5 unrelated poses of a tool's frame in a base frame.
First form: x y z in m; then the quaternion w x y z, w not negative.
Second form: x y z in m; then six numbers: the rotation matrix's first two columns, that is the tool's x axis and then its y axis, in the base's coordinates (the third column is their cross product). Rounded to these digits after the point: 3 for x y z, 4 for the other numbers.
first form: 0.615 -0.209 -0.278 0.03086 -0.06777 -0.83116 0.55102
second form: 0.615 -0.209 -0.278 -0.9889 0.1467 -0.0234 0.0786 0.3836 -0.9202
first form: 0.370 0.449 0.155 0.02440 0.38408 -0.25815 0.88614
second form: 0.370 0.449 0.155 -0.7038 -0.1551 0.6933 -0.2415 -0.8655 -0.4388
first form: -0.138 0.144 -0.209 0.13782 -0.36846 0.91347 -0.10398
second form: -0.138 0.144 -0.209 -0.6905 -0.7018 -0.1752 -0.6445 0.7068 -0.2915
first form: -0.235 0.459 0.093 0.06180 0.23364 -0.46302 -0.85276
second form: -0.235 0.459 0.093 -0.8832 -0.3218 -0.3413 -0.1110 -0.5636 0.8186
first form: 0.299 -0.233 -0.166 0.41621 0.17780 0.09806 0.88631
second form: 0.299 -0.233 -0.166 -0.5903 0.7726 0.2335 -0.7029 -0.6343 0.3218
